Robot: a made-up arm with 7 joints.
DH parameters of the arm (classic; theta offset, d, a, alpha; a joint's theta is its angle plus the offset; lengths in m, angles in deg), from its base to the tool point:
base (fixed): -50.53 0 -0.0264 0
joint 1: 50.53 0.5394 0.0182 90
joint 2: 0 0.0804 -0.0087 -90
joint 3: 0 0.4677 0.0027 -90
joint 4: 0 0.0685 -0.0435 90
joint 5: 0 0.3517 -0.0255 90
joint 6: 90 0.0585 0.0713 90
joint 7: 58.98 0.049 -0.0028 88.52
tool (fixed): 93.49 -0.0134 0 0
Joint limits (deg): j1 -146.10..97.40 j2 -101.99..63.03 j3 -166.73..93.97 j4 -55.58..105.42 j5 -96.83..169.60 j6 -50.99..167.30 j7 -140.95..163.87
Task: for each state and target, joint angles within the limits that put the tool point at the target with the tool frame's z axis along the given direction. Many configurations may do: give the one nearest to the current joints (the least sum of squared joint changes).
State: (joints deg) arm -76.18 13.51 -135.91 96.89 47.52 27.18 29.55
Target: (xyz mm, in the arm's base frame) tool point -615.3 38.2 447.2 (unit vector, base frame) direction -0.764 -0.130 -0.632
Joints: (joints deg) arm -41.13 63.03 -137.69 101.68 41.79 20.12 21.37
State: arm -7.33 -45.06 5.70 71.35 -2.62 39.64 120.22
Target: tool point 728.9 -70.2 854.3 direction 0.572 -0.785 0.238
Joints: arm -8.82 -41.40 12.02 65.39 -13.39 36.63 88.20
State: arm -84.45 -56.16 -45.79 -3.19 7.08 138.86 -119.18
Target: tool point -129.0 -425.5 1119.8 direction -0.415 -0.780 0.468
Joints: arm -117.13 -49.75 -48.03 -19.14 -0.71 150.56 -140.03
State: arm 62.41 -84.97 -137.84 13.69 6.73 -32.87 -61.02
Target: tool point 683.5 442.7 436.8 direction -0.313 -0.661 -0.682
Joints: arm 29.99 -88.47 -140.61 -31.82 10.32 -47.87 -93.01
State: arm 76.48 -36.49 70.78 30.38 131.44 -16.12 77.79
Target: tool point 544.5 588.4 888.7 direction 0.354 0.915 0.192
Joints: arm 37.02 -66.53 52.80 24.27 128.66 -2.88 43.06
